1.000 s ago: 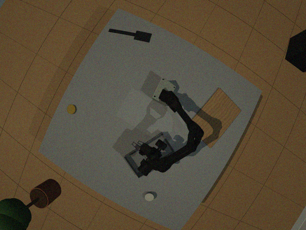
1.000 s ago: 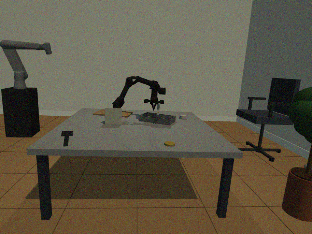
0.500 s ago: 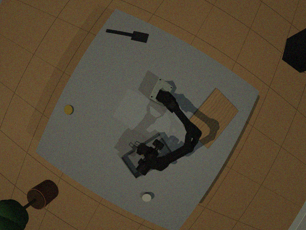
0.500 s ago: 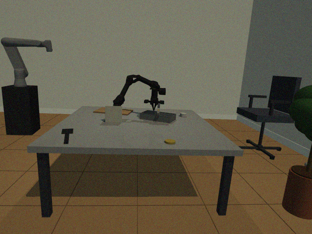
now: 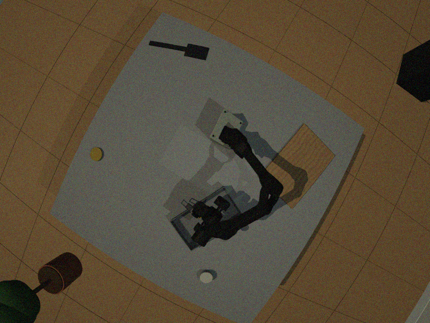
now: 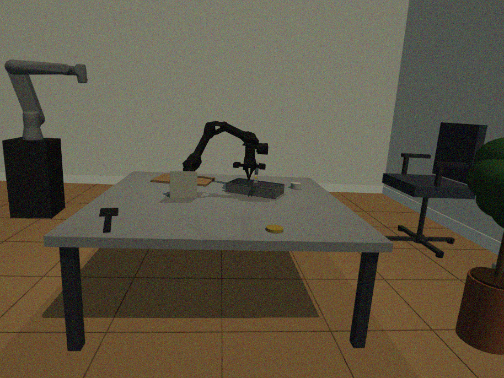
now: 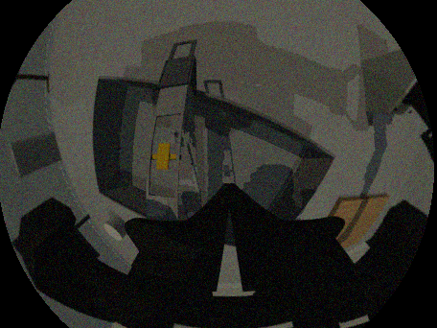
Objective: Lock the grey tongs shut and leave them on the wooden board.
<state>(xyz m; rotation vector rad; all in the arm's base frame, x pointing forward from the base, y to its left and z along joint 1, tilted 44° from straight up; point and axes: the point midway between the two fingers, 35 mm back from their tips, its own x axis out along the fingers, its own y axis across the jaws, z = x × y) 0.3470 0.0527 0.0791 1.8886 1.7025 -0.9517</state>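
My gripper tip is 40 mm short of the roasting tin and 50 mm above it. From my gripper tip the other things lie so: wooden board 380 mm behind, 300 mm to the left, 60 mm below; yellow disc 10 mm ahead, 650 mm to the right, 60 mm below; white disc 330 mm ahead, 120 mm to the left, 50 mm below.
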